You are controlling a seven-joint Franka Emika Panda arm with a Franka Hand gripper.
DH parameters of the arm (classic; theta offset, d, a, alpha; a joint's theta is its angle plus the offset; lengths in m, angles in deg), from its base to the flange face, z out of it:
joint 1: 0 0.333 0 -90
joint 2: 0 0 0 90
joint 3: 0 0.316 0.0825 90
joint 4: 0 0 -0.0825 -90
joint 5: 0 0.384 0 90
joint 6: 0 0 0.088 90
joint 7: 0 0.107 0 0
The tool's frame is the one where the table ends.
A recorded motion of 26 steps. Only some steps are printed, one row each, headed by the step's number.
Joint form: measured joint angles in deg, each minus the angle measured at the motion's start. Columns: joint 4, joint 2, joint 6, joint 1, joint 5, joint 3, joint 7.
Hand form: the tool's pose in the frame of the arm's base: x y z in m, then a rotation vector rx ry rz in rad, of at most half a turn. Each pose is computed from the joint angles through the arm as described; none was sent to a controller.
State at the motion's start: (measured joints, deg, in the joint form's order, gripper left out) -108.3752 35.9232 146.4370 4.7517 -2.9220 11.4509 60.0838
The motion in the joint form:
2: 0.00 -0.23 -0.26 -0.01 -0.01 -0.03 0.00
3: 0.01 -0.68 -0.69 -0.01 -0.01 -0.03 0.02
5: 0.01 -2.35 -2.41 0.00 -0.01 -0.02 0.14
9: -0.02 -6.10 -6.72 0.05 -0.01 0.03 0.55
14: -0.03 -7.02 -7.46 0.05 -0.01 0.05 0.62
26: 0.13 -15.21 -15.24 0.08 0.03 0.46 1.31
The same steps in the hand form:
2: 0.6133 0.1724 0.1824 -2.8239 1.1347 0.0202
3: 0.6138 0.1723 0.1867 -2.8251 1.1346 0.0183
5: 0.6148 0.1722 0.2022 -2.8306 1.1356 0.0147
9: 0.6142 0.1721 0.2361 -2.8467 1.1425 0.0168
14: 0.6142 0.1721 0.2449 -2.8475 1.1427 0.0107
26: 0.6073 0.1736 0.3231 -2.8641 1.1468 -0.0239

